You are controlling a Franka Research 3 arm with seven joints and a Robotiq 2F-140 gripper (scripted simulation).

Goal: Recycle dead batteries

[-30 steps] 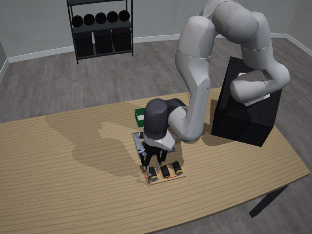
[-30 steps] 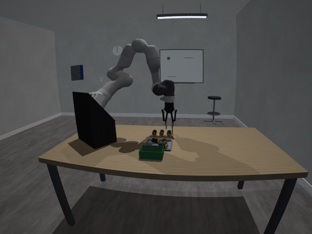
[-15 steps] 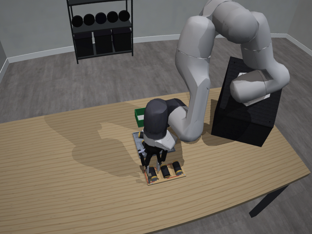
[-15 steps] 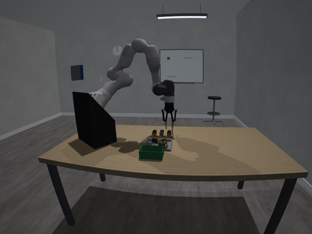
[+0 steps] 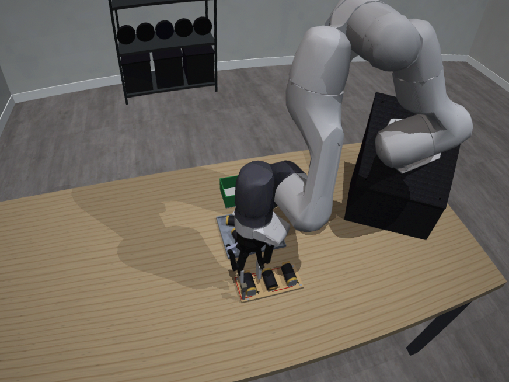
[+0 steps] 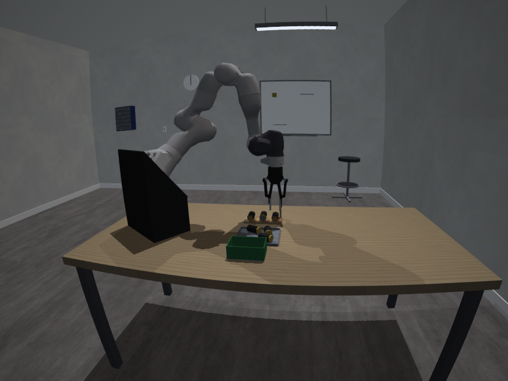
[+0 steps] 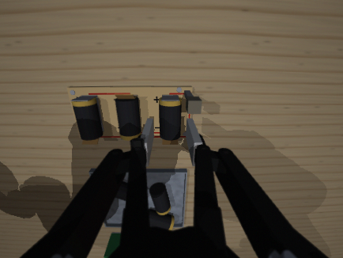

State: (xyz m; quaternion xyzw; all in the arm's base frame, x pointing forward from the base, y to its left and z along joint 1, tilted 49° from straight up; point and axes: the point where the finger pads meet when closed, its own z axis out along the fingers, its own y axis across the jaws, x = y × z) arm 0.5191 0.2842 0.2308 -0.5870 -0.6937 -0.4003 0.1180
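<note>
Right now the bulb is 2 cm ahead of my hand, 4 cm to the left of it and 2 cm below it. Also, from my hand: grey tray: 22 cm to the right, 9 cm below; wooden holder board: 6 cm behind, 2 cm to the right, 9 cm below; thin post: 2 cm ahead, 4 cm to the left, 6 cm below.
</note>
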